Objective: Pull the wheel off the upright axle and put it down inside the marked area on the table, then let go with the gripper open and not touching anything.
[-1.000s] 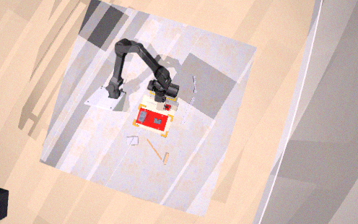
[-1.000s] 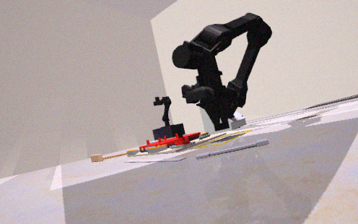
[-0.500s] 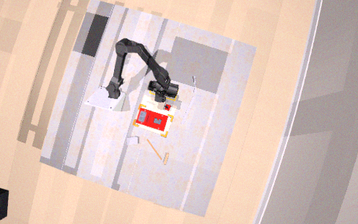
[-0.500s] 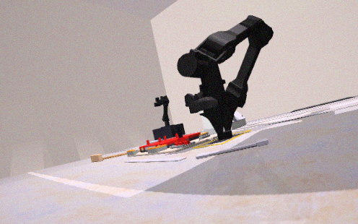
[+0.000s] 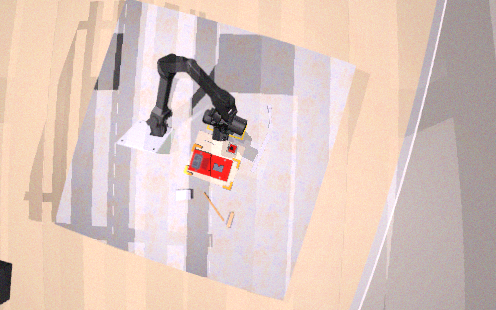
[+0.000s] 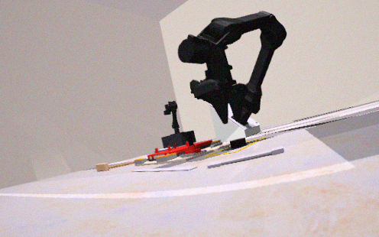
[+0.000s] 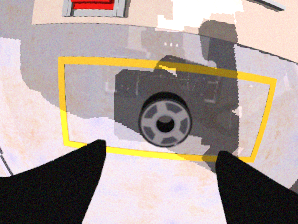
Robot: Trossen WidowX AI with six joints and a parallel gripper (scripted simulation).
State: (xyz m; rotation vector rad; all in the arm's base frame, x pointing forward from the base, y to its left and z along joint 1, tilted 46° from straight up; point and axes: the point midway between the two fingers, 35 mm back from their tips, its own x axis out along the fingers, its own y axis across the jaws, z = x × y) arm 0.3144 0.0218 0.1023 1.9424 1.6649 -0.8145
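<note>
The wheel is 50 mm below my gripper tip. Round my gripper tip: upright axle 110 mm to the right, 40 mm ahead, 30 mm below.
</note>
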